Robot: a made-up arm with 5 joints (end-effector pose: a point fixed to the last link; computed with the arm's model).
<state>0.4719 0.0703 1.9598 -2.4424 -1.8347</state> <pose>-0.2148 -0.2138 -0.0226 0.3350 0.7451 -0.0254 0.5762</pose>
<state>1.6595 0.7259 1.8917 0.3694 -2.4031</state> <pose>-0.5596 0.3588 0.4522 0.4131 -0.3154 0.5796 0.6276</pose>
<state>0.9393 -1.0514 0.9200 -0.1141 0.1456</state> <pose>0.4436 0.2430 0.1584 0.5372 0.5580 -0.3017 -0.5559</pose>
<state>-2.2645 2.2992 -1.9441 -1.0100 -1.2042</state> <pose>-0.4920 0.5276 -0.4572 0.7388 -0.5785 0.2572 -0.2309</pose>
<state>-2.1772 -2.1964 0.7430 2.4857 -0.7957</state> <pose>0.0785 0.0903 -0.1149 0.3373 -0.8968 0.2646 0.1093</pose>
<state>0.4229 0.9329 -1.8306 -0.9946 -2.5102</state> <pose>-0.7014 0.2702 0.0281 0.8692 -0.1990 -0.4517 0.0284</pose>
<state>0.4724 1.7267 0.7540 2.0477 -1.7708</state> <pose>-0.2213 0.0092 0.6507 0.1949 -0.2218 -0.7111 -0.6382</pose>
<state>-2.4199 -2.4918 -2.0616 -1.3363 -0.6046</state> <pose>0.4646 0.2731 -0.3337 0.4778 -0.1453 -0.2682 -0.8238</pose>
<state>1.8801 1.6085 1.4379 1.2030 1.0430</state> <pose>-0.4697 -0.3282 0.2677 0.1453 0.1084 0.9404 -0.2877</pose>
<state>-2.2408 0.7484 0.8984 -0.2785 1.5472</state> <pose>-0.6256 -0.1664 0.2157 0.7514 -0.4984 -0.4253 -0.0787</pose>
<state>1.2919 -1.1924 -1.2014 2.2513 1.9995</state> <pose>0.1349 -0.1380 0.0244 0.5039 0.7518 0.3614 -0.2241</pose>
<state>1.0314 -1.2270 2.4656 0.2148 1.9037</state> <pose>0.5059 0.0723 0.3239 0.5895 -0.3527 0.4451 0.5745</pose>
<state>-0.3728 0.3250 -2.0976 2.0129 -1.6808</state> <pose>-0.0680 -0.2841 0.2292 0.4533 0.5021 -0.0138 -0.7363</pose>
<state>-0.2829 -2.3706 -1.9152 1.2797 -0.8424</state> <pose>0.2221 -0.2184 0.6944 0.0061 0.9319 0.2301 0.2802</pose>
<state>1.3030 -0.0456 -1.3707 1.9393 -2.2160</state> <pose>-0.1702 -0.0619 -0.1918 0.1724 -0.6751 -0.4577 0.5523</pose>
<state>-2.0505 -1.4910 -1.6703 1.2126 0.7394</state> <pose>0.3040 0.2008 0.2932 0.0857 -0.9788 0.1423 0.1199</pose>
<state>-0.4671 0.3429 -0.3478 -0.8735 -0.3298</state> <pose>-0.3286 -0.0985 -0.3113 0.9144 -0.2776 -0.2479 0.1594</pose>
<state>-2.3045 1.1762 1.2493 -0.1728 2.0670</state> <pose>-0.7616 0.0084 0.0241 0.6629 -0.4469 -0.5981 -0.0551</pose>
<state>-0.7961 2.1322 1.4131 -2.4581 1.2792</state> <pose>-0.3917 0.2132 0.5520 0.8450 -0.2926 0.3078 0.3249</pose>
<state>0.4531 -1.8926 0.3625 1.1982 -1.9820</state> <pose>0.5016 0.1821 0.1443 0.7923 -0.5101 -0.1115 -0.3156</pose>
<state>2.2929 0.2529 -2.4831 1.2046 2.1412</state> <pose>0.0527 0.2703 0.2605 0.2008 0.4536 0.1510 0.8551</pose>
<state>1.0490 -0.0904 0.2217 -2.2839 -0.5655</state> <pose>0.1508 0.1673 0.1100 0.3848 -0.0065 -0.6008 -0.7007</pose>
